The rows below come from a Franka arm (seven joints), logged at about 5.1 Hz.
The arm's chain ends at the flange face. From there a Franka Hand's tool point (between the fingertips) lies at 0.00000 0.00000 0.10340 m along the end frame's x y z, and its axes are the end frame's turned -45 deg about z.
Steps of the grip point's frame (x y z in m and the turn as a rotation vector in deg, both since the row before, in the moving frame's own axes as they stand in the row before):
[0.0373, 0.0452, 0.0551, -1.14, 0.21, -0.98]
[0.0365, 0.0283, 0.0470, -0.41, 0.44, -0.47]
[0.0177, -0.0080, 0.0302, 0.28, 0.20, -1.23]
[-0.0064, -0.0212, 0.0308, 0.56, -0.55, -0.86]
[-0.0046, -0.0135, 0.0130, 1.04, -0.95, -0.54]
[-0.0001, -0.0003, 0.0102, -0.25, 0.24, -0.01]
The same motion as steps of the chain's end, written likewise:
[0.0566, 0.0044, 0.0551, -0.66, 0.95, -0.98]
[0.0447, -0.0058, 0.0470, 0.02, 0.60, -0.47]
[0.0070, -0.0176, 0.0302, 0.34, -0.06, -1.23]
[-0.0181, -0.0105, 0.0308, 0.01, -0.78, -0.86]
[-0.0103, -0.0062, 0.0130, 0.06, -1.41, -0.54]
[-0.0009, -0.0002, 0.0102, -0.01, 0.35, -0.01]

